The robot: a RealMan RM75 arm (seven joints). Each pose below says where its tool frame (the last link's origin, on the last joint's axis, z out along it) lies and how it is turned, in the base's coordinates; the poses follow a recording.
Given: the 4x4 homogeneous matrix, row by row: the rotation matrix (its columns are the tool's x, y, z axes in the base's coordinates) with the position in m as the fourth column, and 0 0 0 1 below. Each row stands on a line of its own.
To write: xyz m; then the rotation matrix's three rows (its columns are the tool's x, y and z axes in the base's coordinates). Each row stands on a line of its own. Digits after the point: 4 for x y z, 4 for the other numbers.
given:
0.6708, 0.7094, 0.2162, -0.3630
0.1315, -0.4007, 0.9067, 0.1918
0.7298, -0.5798, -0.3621, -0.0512
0, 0, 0, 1
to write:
-0.3630, 0.1918, -0.0512
0.6708, 0.7094, 0.2162
0.1315, -0.4007, 0.9067
0.7298, -0.5798, -0.3621

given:
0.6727, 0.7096, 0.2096, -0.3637
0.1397, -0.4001, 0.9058, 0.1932
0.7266, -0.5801, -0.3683, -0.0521
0, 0, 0, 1
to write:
-0.3637, 0.1932, -0.0521
0.6727, 0.7096, 0.2096
0.1397, -0.4001, 0.9058
0.7266, -0.5801, -0.3683

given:
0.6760, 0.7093, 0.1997, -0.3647
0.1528, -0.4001, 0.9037, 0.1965
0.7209, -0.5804, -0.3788, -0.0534
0, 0, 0, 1
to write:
-0.3647, 0.1965, -0.0534
0.6760, 0.7093, 0.1997
0.1528, -0.4001, 0.9037
0.7209, -0.5804, -0.3788

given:
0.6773, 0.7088, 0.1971, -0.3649
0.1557, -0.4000, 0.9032, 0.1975
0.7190, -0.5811, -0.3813, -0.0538
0, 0, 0, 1
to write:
-0.3649, 0.1975, -0.0538
0.6773, 0.7088, 0.1971
0.1557, -0.4000, 0.9032
0.7190, -0.5811, -0.3813

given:
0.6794, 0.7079, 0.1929, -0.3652
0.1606, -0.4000, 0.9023, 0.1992
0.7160, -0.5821, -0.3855, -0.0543
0, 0, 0, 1
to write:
-0.3652, 0.1992, -0.0543
0.6794, 0.7079, 0.1929
0.1606, -0.4000, 0.9023
0.7160, -0.5821, -0.3855

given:
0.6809, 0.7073, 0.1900, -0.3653
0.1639, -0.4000, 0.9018, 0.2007
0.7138, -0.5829, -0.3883, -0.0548
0, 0, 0, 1
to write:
-0.3653, 0.2007, -0.0548
0.6809, 0.7073, 0.1900
0.1639, -0.4000, 0.9018
0.7138, -0.5829, -0.3883

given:
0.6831, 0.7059, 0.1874, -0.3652
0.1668, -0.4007, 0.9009, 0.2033
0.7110, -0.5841, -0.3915, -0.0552
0, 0, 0, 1
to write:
-0.3652, 0.2033, -0.0552
0.6831, 0.7059, 0.1874
0.1668, -0.4007, 0.9009
0.7110, -0.5841, -0.3915

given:
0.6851, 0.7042, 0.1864, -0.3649
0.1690, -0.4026, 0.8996, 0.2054
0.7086, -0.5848, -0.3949, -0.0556
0, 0, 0, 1
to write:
-0.3649, 0.2054, -0.0556
0.6851, 0.7042, 0.1864
0.1690, -0.4026, 0.8996
0.7086, -0.5848, -0.3949

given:
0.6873, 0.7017, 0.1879, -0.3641
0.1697, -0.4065, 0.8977, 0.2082
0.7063, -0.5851, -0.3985, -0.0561
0, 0, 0, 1
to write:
-0.3641, 0.2082, -0.0561
0.6873, 0.7017, 0.1879
0.1697, -0.4065, 0.8977
0.7063, -0.5851, -0.3985

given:
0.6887, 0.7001, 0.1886, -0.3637
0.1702, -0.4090, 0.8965, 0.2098
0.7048, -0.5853, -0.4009, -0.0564
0, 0, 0, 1
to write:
-0.3637, 0.2098, -0.0564
0.6887, 0.7001, 0.1886
0.1702, -0.4090, 0.8965
0.7048, -0.5853, -0.4009

